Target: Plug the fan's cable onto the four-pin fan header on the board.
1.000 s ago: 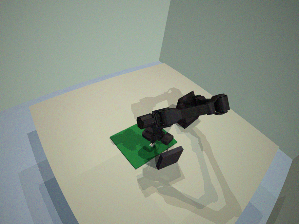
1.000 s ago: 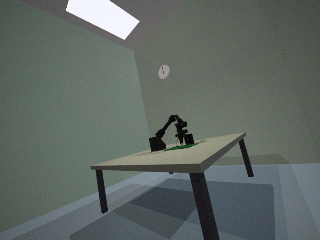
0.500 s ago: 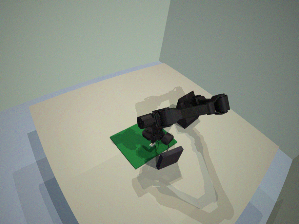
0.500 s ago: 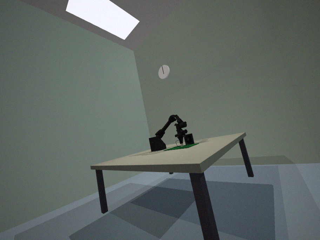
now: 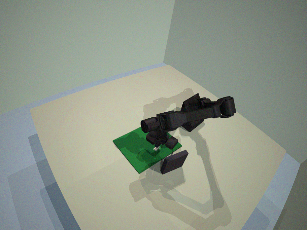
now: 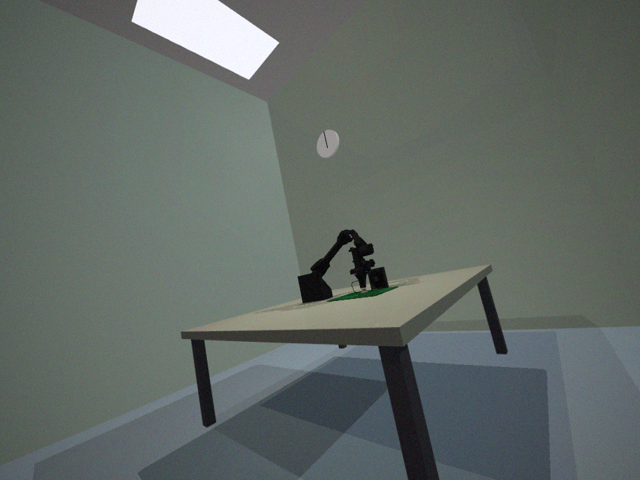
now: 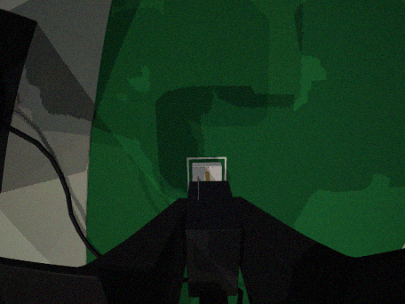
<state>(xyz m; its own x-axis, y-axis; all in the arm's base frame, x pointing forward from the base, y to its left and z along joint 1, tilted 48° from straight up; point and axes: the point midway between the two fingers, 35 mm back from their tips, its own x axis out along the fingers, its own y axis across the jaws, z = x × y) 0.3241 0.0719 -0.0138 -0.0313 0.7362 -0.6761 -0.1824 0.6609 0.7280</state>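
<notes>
The black plug is 10 mm behind my gripper tip and 10 mm above it. From my gripper tip the other things lie so: white four-pin header (10 mm behind, 40 mm below); then green board (10 mm ahead, 50 mm to the right, 50 mm below); then dark fan (10 mm ahead, 130 mm to the left, 20 mm above).
</notes>
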